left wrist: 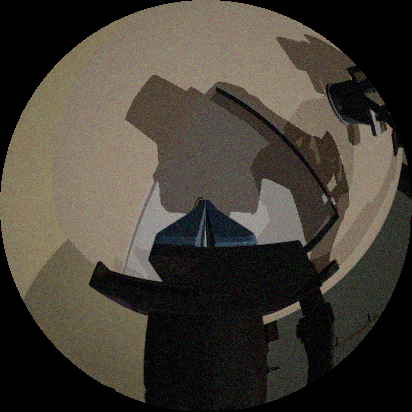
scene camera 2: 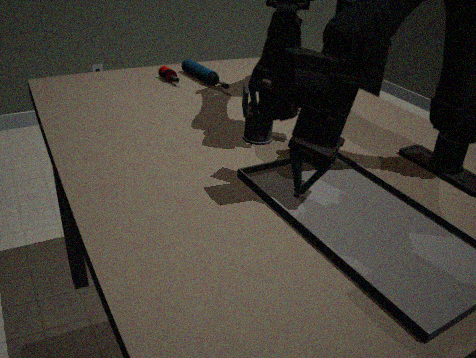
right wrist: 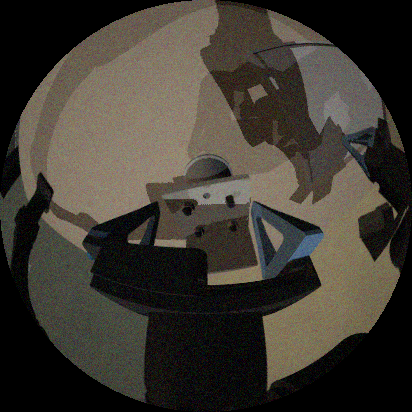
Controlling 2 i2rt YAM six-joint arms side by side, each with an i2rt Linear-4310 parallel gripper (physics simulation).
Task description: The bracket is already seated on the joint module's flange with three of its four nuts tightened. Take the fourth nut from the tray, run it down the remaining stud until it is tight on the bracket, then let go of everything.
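Pixels of known places: left gripper, between the fingertips: (left wrist: 205, 204) (scene camera 2: 298, 192) (right wrist: 341, 139); right gripper, between the fingertips: (right wrist: 204, 206); left arm's base, origin of its link: (scene camera 2: 443, 170); right arm's base, origin of its link: (right wrist: 43, 195).
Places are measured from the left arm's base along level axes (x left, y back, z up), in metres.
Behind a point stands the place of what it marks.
Note:
The nut (left wrist: 201, 201) lies on the tray (scene camera 2: 340, 261) @(x 0.125, y -0.397, z 0.011 m) (left wrist: 336, 215) @(x -0.141, y -0.183, z 0.011 m), partly hidden behind the fingertips of my left gripper (left wrist: 205, 204) @(x -0.044, y -0.341, z 0.009 m) (scene camera 2: 298, 194) @(x -0.044, y -0.341, z 0.009 m). That gripper points down at the tray, and its fingers are shut together with no nut seen between them. My right gripper (right wrist: 204, 206) @(x -0.275, y -0.274, z 0.055 m) is open, its fingers on either side of the bracket (right wrist: 220, 252) @(x -0.283, y -0.305, z 0.091 m). Dark studs and nuts (right wrist: 188, 207) @(x -0.275, y -0.253, z 0.071 m) stand on the bracket; which stud is bare is too dark to tell. The joint module (scene camera 2: 257, 132) @(x -0.248, y -0.295, z 0.026 m) (left wrist: 345, 102) (right wrist: 207, 167) @(x -0.254, y -0.255, z 0.029 m) is a dark cylinder, partly hidden by the bracket in the right wrist view.
A red-handled tool (scene camera 2: 167, 73) @(x -0.698, y -0.310, z 0.027 m) and a blue cylindrical tool (scene camera 2: 200, 72) @(x -0.666, y -0.224, z 0.031 m) lie near the table's far edge. The tray's raised dark rim runs close beside the left gripper. The two arms stand close together, and their shadows darken the tray and table.

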